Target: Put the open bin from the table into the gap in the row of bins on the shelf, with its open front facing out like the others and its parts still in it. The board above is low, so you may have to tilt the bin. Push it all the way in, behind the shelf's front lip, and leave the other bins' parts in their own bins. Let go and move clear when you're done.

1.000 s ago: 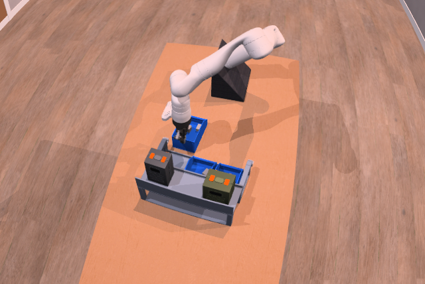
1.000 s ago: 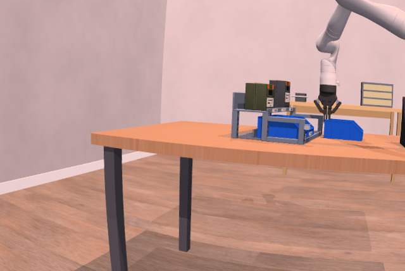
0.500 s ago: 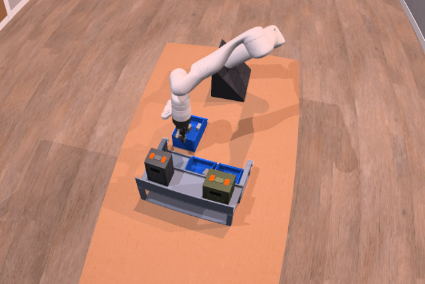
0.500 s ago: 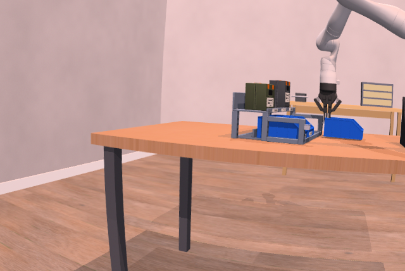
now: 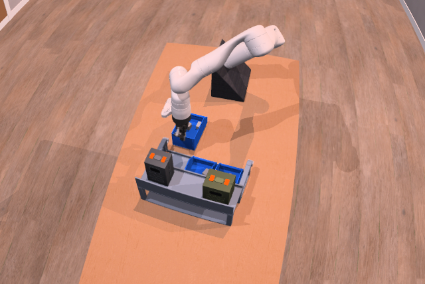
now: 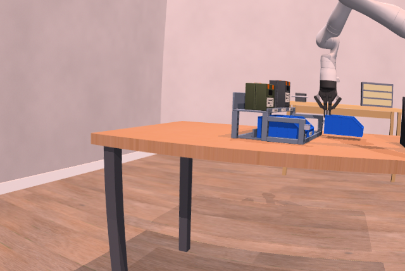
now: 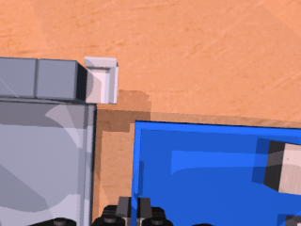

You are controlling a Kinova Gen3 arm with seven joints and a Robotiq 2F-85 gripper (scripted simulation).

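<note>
The grey block lies 11 cm behind my hand and 6 cm below it. The rest, counted from my hand: grey shelf (17 cm ahead, 8 cm to the left, 2 cm below); dark grey box (22 cm ahead, 5 cm to the right, 7 cm above); olive box (26 cm ahead, 18 cm to the left, 6 cm above).
</note>
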